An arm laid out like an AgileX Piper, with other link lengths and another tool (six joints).
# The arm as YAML. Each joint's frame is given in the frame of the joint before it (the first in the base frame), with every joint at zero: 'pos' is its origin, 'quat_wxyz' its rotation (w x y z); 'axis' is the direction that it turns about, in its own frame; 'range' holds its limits. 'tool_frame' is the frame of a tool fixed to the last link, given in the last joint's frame.
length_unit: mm
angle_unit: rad
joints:
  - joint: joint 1
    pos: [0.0, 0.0, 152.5]
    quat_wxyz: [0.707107, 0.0, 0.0, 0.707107]
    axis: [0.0, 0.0, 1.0]
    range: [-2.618, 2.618]
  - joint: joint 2
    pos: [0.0, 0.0, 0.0]
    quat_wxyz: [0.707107, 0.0, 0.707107, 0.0]
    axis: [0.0, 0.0, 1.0]
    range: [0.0, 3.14]
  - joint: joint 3
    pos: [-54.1, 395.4, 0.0]
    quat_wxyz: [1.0, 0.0, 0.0, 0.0]
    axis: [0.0, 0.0, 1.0]
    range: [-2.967, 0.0]
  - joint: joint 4
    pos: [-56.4, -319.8, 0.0]
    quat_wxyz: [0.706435, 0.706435, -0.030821, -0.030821]
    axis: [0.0, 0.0, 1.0]
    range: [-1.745, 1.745]
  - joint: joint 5
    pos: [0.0, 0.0, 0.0]
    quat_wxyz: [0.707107, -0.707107, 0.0, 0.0]
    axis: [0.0, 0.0, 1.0]
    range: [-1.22, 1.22]
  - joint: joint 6
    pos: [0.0, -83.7, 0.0]
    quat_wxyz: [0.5, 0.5, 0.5, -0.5]
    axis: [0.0, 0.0, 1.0]
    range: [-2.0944, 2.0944]
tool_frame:
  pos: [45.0, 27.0, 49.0]
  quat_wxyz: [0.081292, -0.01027, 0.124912, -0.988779]
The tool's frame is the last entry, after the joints.
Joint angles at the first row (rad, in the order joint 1, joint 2, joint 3, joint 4, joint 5, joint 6):
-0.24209, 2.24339, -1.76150, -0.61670, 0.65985, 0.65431
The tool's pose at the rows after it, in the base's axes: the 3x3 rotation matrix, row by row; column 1 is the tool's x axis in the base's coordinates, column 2 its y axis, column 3 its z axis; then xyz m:
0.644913, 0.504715, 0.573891; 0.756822, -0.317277, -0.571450; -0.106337, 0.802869, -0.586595; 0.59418, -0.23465, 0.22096
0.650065, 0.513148, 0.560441; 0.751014, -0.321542, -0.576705; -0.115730, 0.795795, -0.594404; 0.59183, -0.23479, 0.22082
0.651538, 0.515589, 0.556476; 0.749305, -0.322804, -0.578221; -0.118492, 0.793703, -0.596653; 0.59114, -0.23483, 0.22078
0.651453, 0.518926, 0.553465; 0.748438, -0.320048, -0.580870; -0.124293, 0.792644, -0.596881; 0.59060, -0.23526, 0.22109
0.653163, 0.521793, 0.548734; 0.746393, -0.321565, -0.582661; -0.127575, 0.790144, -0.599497; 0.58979, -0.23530, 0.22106
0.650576, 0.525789, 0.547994; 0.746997, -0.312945, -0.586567; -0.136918, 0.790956, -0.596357; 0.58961, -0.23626, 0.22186
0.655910, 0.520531, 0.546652; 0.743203, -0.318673, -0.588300; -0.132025, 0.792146, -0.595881; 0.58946, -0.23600, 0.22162
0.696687, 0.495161, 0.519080; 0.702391, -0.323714, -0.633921; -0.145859, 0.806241, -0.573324; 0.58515, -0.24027, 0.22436
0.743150, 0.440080, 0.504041; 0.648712, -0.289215, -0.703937; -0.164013, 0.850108, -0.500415; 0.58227, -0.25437, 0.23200
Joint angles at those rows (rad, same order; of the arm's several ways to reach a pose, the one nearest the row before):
-0.24209, 2.24338, -1.76148, -0.61670, 0.66656, 0.65431
-0.24208, 2.24337, -1.76148, -0.61670, 0.68327, 0.65431
-0.24208, 2.24337, -1.76147, -0.61671, 0.68814, 0.65432
-0.24209, 2.24338, -1.76148, -0.62093, 0.69231, 0.65432
-0.24208, 2.24339, -1.76152, -0.62091, 0.69813, 0.65430
-0.24208, 2.24337, -1.76147, -0.63099, 0.70014, 0.65432
-0.24209, 2.24339, -1.76151, -0.63145, 0.70015, 0.66282
-0.24361, 2.24338, -1.76150, -0.69943, 0.72348, 0.74884
-0.25443, 2.24337, -1.76149, -0.84114, 0.72612, 0.88693

